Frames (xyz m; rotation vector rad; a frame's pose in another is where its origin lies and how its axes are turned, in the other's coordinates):
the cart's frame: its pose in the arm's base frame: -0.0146 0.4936 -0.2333 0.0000 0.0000 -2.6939
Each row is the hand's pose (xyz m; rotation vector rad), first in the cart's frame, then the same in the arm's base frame.
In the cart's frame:
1: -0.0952 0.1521 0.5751 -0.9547 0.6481 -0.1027
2: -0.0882 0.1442 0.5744 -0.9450 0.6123 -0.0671
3: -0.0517 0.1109 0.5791 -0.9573 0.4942 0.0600
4: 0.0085 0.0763 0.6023 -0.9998 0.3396 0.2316
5: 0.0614 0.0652 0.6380 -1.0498 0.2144 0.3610
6: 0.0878 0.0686 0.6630 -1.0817 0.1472 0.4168
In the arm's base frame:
1: 0.1371 0.3977 0.3418 0.5739 1.4684 -2.3907
2: 0.1273 0.4018 0.3411 0.5253 1.4343 -2.3789
3: 0.0800 0.4160 0.3458 0.3550 1.3748 -2.2982
4: 0.0108 0.4211 0.3690 0.1381 1.3285 -2.1567
5: -0.0417 0.4082 0.4047 -0.0294 1.3120 -2.0302
6: -0.0641 0.3938 0.4297 -0.1166 1.3126 -1.9681

